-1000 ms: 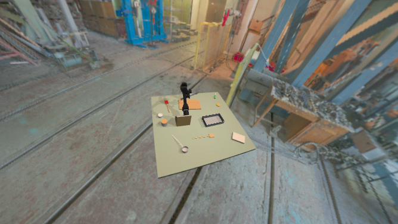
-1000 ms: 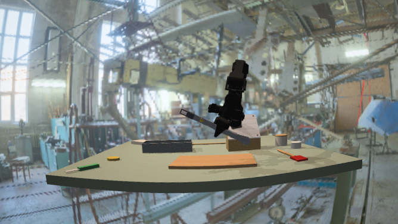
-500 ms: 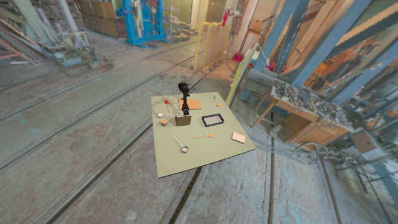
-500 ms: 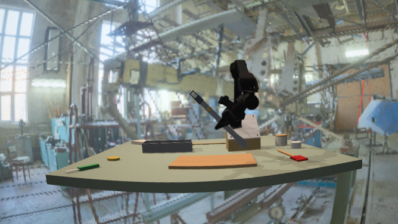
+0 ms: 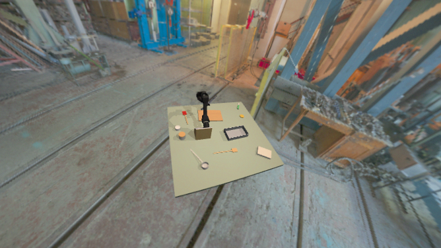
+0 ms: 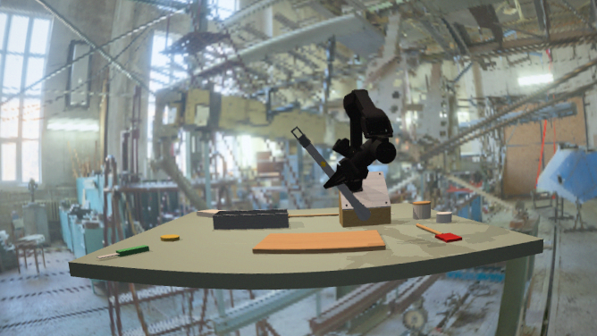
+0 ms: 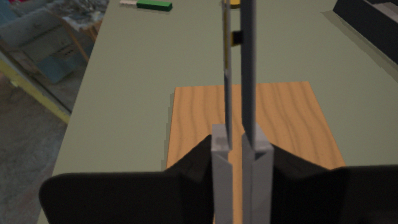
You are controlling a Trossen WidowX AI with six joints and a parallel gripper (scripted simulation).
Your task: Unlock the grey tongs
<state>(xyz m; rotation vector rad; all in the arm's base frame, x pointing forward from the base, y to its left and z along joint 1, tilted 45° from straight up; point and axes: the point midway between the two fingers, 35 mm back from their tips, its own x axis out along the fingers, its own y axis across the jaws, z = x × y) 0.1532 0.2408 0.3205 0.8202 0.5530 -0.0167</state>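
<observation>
The wooden board is 16 cm below my gripper tip, 5 cm to the right of it and 1 cm ahead of it. From my gripper tip the other things lie so: roasting tin 49 cm to the right, 22 cm ahead, 14 cm below; black lock piece 6 cm above; red spatula 36 cm behind, 17 cm below, 3 cm to the left.
</observation>
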